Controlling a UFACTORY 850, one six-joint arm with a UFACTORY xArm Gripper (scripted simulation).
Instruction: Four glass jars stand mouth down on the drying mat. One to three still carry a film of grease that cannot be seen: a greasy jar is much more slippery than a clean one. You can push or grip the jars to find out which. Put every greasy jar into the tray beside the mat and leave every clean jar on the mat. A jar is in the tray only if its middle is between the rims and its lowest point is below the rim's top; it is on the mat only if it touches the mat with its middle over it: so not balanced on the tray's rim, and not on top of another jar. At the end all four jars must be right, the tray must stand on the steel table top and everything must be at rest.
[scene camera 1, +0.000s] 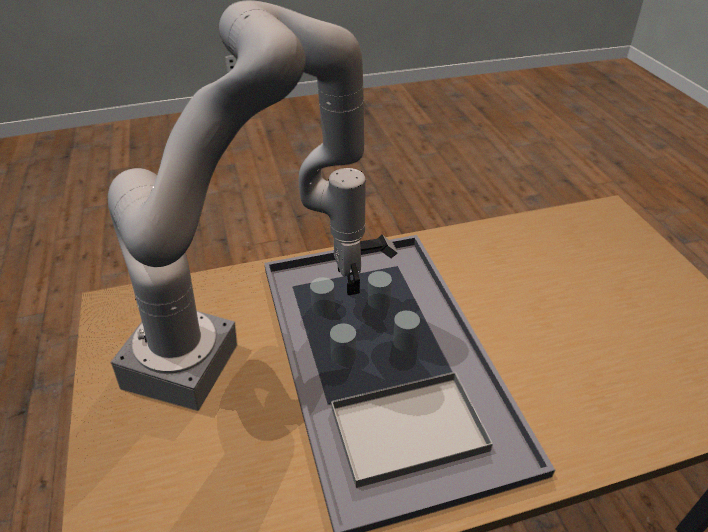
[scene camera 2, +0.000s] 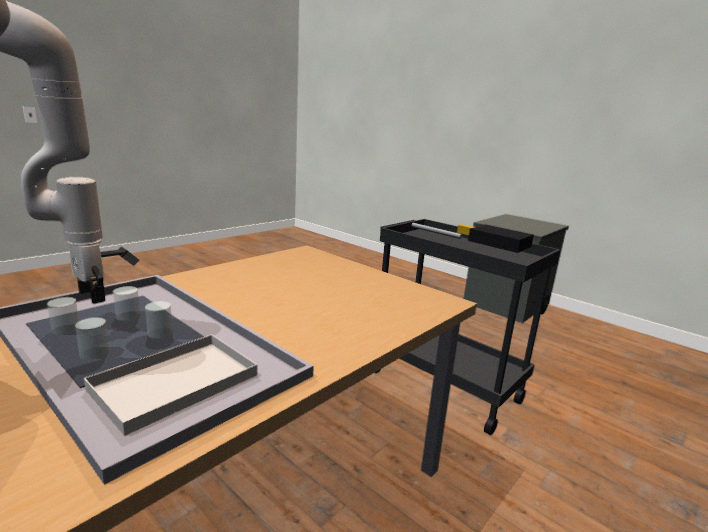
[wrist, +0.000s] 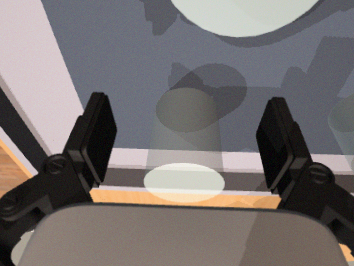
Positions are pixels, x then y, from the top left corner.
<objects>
My gripper shows in scene camera 1 (348, 282), in scene camera 2 and in the wrist view. A pale tray shows in scene camera 1 and in scene camera 2; in the wrist view it is out of frame. The same spot on the pale tray: (scene camera 1: 391, 428) is (scene camera 2: 157, 385). The same spot on my gripper: (wrist: 84, 160) is (scene camera 2: 88, 281).
</objects>
